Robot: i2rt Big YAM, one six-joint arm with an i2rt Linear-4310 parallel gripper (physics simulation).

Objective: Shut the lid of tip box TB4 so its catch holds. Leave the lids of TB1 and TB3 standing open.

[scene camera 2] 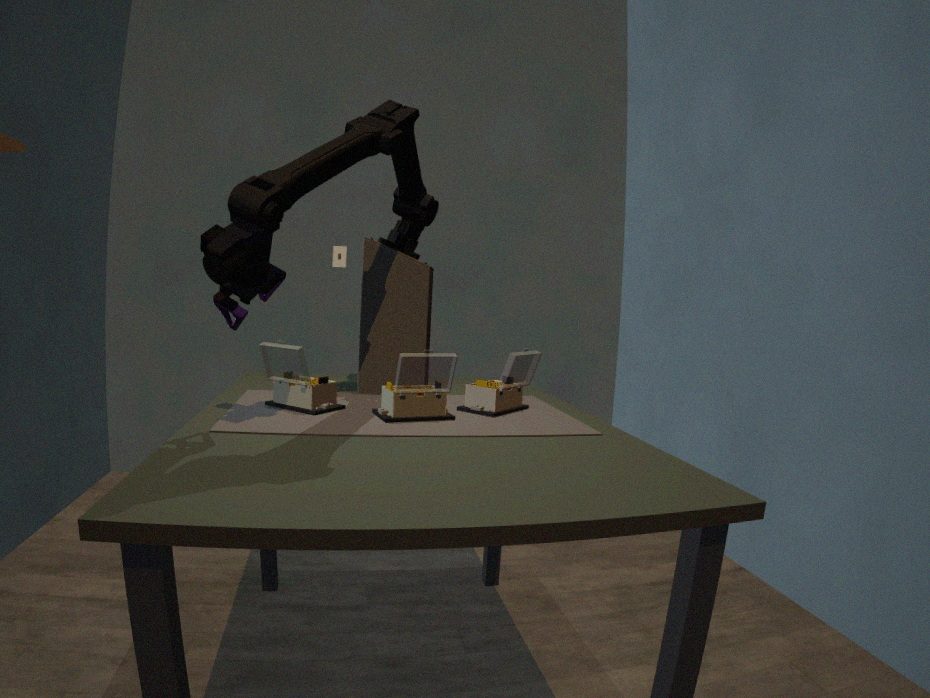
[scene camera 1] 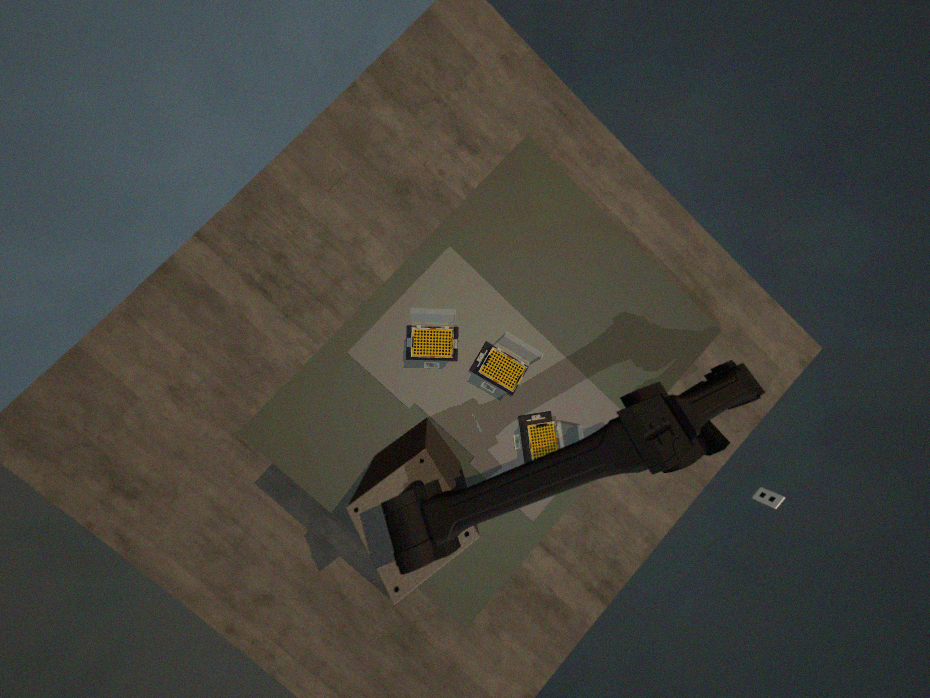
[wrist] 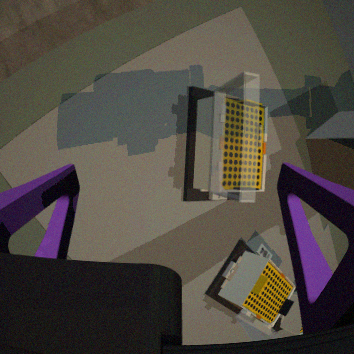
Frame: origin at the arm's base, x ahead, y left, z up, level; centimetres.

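Seen in the pictures: gripper, between the fingertips: (scene camera 2: 248, 314) (wrist: 177, 174); arm's base, origin of its link: (scene camera 2: 397, 251) (scene camera 1: 421, 519).
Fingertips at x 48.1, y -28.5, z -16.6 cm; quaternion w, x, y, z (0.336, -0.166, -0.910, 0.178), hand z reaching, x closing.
Offsets run from my fingertips to a thing's top centre. Level surfaces: height alone.
Three tip boxes with yellow racks and clear lids standing open are in view; their labels are not legible, so I cannot tell which is TB4, TB1 or TB3. The box nearest the arm (scene camera 1: 542, 437) (scene camera 2: 304, 393) (wrist: 243, 145) is partly under the arm in scene camera 1. The middle box {dz -13.9, dx -13.2, dy +33.3 cm} (scene camera 1: 502, 369) (scene camera 2: 414, 403) (wrist: 270, 292) is at the lower right in the wrist view. The third box {dz -14.8, dx -24.1, dy +52.0 cm} (scene camera 1: 431, 343) (scene camera 2: 492, 395) is farthest from the gripper. My gripper (scene camera 2: 249, 310) (wrist: 177, 174) is open and empty, high above and to the side of the nearest box.
The boxes stand apart on a pale mat {dz -21.4 cm} (scene camera 1: 450, 277) (scene camera 2: 510, 426) (wrist: 125, 200) on the green table {dz -21.7 cm} (scene camera 1: 525, 195) (scene camera 2: 420, 488). The arm's tall brown pedestal (scene camera 1: 405, 473) (scene camera 2: 398, 323) rises behind the boxes in scene camera 2. The arm's shadow crosses the mat.
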